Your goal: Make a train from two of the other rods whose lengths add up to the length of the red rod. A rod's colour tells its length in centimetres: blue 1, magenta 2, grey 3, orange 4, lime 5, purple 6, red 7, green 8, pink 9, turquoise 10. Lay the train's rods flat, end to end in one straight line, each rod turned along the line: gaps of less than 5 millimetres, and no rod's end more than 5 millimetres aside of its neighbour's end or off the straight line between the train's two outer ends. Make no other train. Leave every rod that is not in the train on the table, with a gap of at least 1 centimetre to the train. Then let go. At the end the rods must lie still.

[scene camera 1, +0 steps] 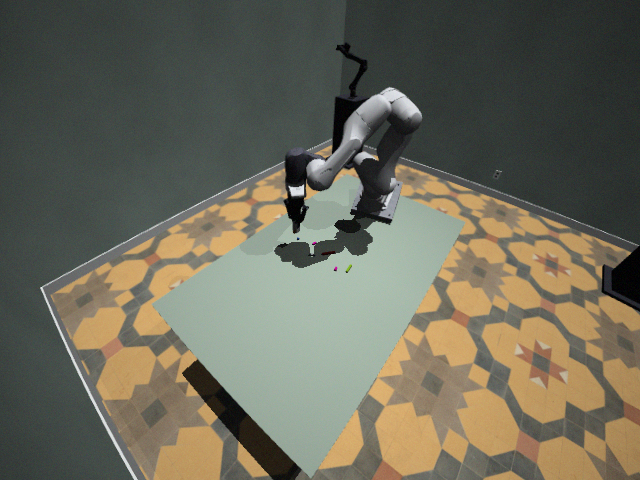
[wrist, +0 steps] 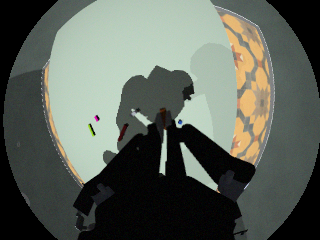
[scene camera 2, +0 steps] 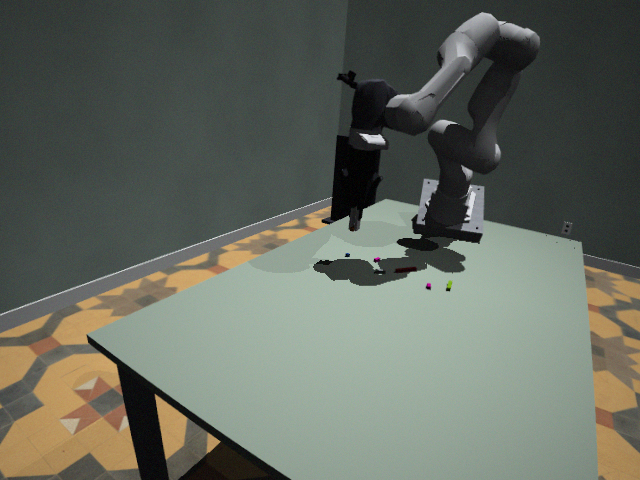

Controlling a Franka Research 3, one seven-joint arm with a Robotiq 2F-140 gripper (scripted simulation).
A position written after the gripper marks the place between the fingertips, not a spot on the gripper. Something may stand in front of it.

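Gripper (scene camera 2: pixel 353 229) (wrist: pixel 165 118), visible.
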